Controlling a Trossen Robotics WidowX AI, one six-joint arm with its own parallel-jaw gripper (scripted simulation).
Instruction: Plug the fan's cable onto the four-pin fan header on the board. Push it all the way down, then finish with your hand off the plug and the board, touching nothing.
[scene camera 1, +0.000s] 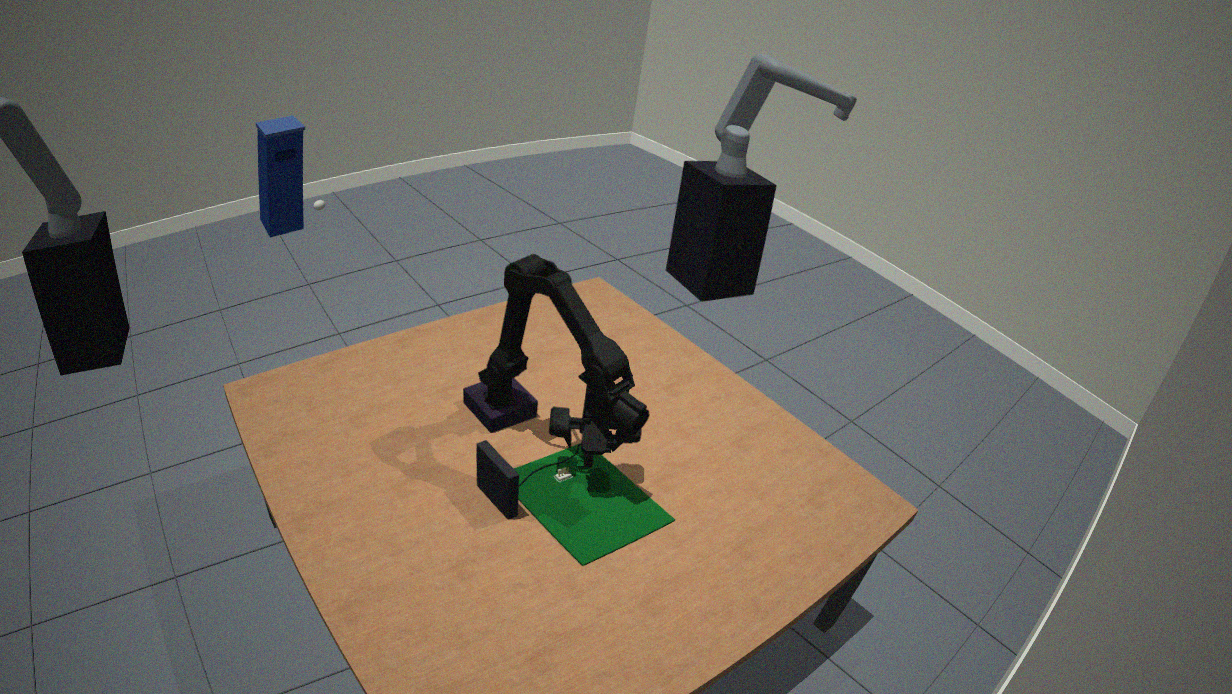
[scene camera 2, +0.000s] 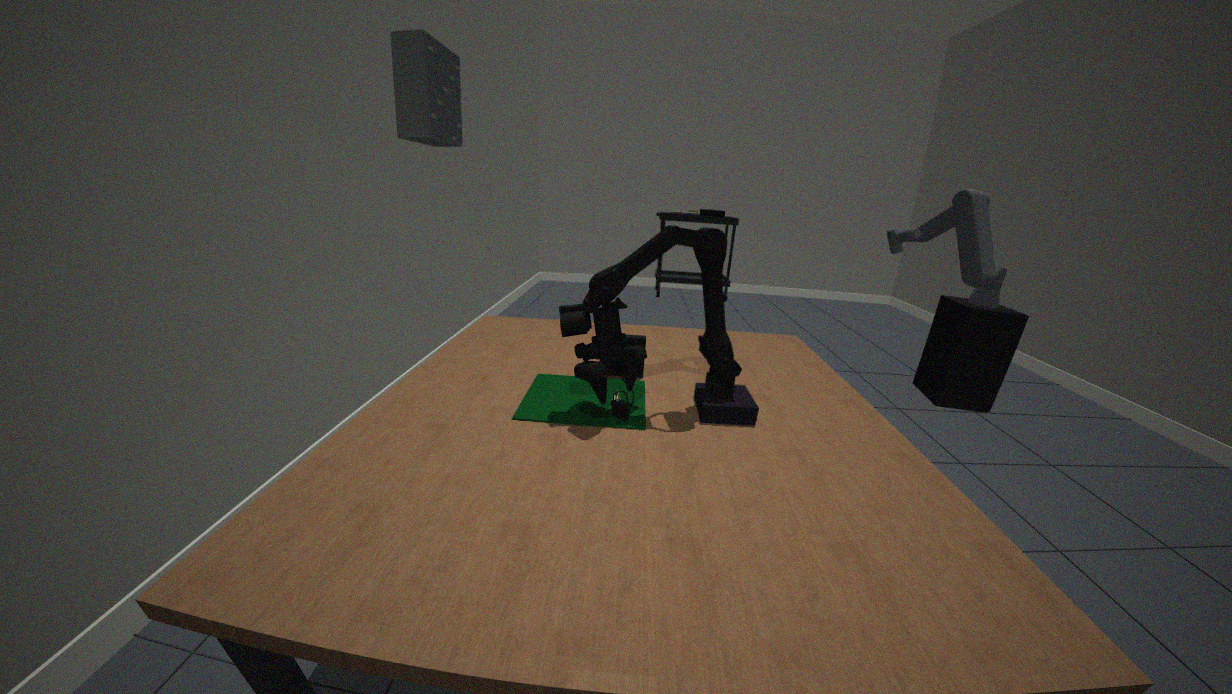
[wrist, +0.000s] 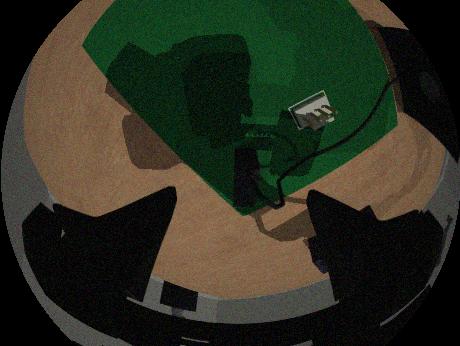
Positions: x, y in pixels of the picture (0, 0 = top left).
Scene:
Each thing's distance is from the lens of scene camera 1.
my gripper (scene camera 1: 591, 448): 1.59 m
black fan (scene camera 1: 498, 481): 1.45 m
green circuit board (scene camera 1: 599, 510): 1.52 m

